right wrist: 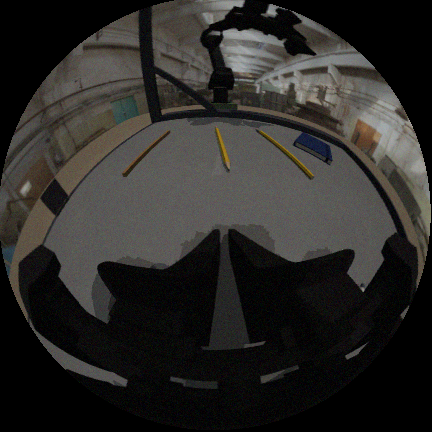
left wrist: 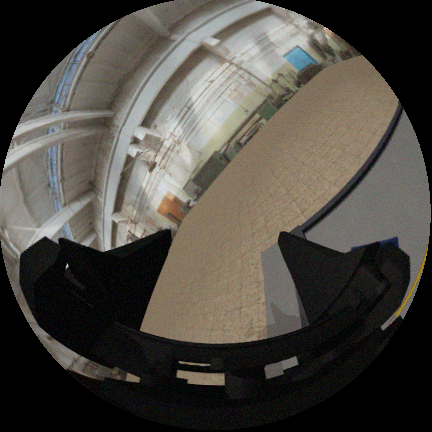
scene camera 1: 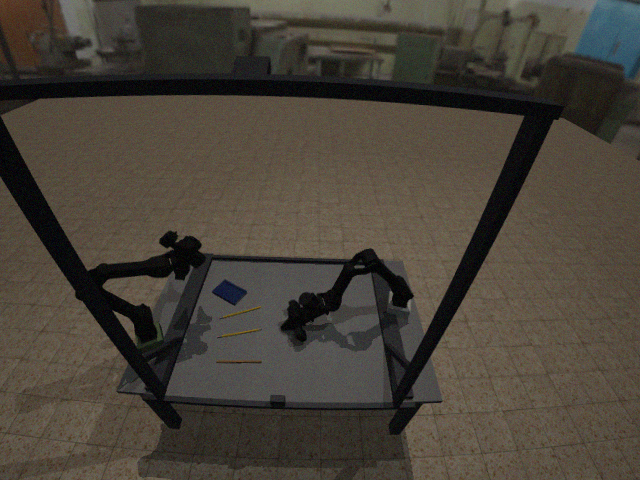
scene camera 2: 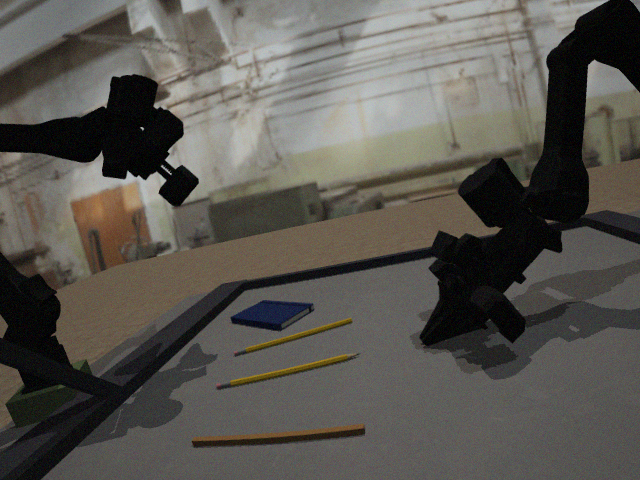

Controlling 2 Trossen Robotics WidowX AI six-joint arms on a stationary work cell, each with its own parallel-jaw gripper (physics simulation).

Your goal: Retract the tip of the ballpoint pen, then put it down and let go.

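Pixels of known places: left gripper, fingertip midpoint: (left wrist: pixel 226 236) (scene camera 2: pixel 163 166); right gripper, fingertip midpoint: (right wrist: pixel 223 234) (scene camera 1: pixel 281 328) (scene camera 2: pixel 422 341); left arm's base, origin of the base link: (right wrist: pixel 220 102) (scene camera 1: pixel 148 334); right arm's base, origin of the base link: (scene camera 1: pixel 399 301).
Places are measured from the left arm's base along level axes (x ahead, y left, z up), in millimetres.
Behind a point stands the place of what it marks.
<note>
My right gripper (scene camera 1: pixel 283 327) @[x 508, y -202, z -36 mm] (scene camera 2: pixel 423 341) @[x 508, y -202, z -36 mm] (right wrist: pixel 223 234) @[x 508, y -202, z -36 mm] is low over the middle of the table with its fingertips close together. A narrow gap is between them, and no pen shows in that gap in the right wrist view. The ballpoint pen is not clearly visible; a tiny pale bit beside the right-hand finger in the right wrist view may be part of it. The gripper's body and fingers hide the surface beneath, so the pen's position and tip cannot be made out. My left gripper (left wrist: pixel 226 236) @[x 259, y 178, z 282 mm] is wide open and empty, raised above the table's left side.
Two yellow pencils (scene camera 1: pixel 240 312) @[x 385, y -41, z -34 mm] (scene camera 2: pixel 294 369) @[x 353, y -145, z -34 mm] and an orange-brown stick (scene camera 1: pixel 238 361) @[x 294, y -261, z -35 mm] (scene camera 2: pixel 279 436) @[x 301, y -268, z -33 mm] (right wrist: pixel 146 153) @[x 318, y -269, z -39 mm] lie on the grey table (scene camera 1: pixel 320 382) @[x 533, y -488, z -40 mm] (scene camera 2: pixel 439 439) @[x 418, y -355, z -40 mm] to the picture-left of my right gripper. A blue book (scene camera 1: pixel 229 291) @[x 380, y 94, z -28 mm] (scene camera 2: pixel 272 314) @[x 379, y 72, z -28 mm] (right wrist: pixel 313 146) @[x 401, y 56, z -28 mm] lies behind them. Dark frame posts (scene camera 1: pixel 475 248) @[x 721, y -694, z 719 mm] stand at the sides.
</note>
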